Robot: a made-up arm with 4 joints.
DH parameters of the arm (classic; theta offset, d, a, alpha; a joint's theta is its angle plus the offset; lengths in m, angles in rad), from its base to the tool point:
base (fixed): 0 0 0 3.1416
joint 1: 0 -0.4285 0.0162 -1.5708
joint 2: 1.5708 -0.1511 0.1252 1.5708
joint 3: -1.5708 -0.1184 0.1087 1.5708
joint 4: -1.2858 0 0.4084 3.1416
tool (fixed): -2.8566 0.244 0 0
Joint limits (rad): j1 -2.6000..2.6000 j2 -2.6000..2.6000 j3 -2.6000..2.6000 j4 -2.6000..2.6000
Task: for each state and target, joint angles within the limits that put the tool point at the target. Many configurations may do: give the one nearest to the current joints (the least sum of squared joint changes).
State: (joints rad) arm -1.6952 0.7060 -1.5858 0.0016
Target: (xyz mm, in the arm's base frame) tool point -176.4 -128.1 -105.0
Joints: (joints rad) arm -1.8091 0.8636 -2.1006 0.2491
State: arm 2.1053 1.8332 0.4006 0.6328
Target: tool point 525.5 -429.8 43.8
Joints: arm 2.5930 1.9135 -0.0277 0.8749
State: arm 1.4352 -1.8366 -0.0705 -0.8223
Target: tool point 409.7 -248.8 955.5
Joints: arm 1.2830 -1.5692 -0.1999 -0.2447
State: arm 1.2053 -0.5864 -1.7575 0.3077
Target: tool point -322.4 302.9 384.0
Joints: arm 0.9993 -0.8098 -2.5315 0.8926
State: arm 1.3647 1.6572 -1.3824 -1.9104
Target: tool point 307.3 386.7 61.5
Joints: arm 1.3611 1.7788 -1.5183 -1.4199
